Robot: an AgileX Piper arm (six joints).
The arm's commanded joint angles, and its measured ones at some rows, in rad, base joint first. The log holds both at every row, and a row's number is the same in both.
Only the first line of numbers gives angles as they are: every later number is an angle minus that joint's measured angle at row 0.
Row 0, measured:
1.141 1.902 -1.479 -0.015 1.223 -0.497
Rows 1 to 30, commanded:
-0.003 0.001 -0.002 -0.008 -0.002 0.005
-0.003 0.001 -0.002 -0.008 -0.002 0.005
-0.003 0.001 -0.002 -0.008 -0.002 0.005
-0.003 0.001 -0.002 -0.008 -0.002 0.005
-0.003 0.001 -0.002 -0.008 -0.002 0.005
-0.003 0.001 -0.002 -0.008 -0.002 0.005
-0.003 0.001 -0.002 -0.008 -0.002 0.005
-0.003 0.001 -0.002 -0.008 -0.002 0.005
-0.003 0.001 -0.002 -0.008 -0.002 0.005
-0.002 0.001 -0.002 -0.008 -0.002 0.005
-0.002 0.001 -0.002 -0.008 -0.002 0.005
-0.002 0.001 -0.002 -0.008 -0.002 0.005
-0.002 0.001 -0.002 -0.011 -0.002 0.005
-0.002 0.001 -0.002 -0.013 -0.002 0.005
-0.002 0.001 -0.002 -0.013 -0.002 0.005
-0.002 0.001 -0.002 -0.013 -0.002 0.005
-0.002 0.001 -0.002 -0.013 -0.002 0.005
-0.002 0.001 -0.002 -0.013 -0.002 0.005
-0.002 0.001 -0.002 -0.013 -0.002 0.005
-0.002 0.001 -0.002 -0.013 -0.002 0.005
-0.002 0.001 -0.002 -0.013 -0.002 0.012
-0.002 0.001 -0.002 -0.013 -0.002 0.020
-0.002 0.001 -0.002 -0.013 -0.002 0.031
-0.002 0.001 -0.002 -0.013 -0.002 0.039
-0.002 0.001 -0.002 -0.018 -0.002 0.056
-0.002 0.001 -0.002 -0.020 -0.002 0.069
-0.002 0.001 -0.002 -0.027 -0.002 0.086
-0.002 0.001 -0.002 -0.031 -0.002 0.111
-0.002 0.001 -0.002 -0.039 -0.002 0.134
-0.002 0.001 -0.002 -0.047 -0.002 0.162
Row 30, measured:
0.000 0.000 0.000 -0.018 0.001 0.078
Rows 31 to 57, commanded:
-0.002 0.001 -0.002 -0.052 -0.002 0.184
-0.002 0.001 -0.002 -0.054 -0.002 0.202
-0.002 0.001 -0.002 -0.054 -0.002 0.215
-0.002 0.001 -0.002 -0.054 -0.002 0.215
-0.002 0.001 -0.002 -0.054 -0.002 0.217
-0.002 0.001 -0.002 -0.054 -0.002 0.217
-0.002 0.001 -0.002 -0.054 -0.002 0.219
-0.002 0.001 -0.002 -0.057 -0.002 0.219
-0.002 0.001 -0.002 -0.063 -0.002 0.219
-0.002 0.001 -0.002 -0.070 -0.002 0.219
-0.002 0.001 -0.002 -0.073 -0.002 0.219
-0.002 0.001 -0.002 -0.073 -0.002 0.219
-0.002 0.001 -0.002 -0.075 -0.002 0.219
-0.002 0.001 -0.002 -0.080 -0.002 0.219
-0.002 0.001 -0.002 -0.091 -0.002 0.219
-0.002 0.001 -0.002 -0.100 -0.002 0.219
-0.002 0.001 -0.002 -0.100 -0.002 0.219
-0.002 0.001 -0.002 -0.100 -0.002 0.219
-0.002 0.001 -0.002 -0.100 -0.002 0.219
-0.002 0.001 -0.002 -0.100 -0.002 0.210
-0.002 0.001 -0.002 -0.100 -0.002 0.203
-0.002 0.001 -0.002 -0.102 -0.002 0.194
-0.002 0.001 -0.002 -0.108 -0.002 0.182
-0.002 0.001 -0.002 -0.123 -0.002 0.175
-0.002 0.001 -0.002 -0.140 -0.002 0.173
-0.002 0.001 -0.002 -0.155 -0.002 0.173
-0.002 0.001 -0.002 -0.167 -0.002 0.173
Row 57, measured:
0.000 0.000 0.000 -0.113 0.001 0.193
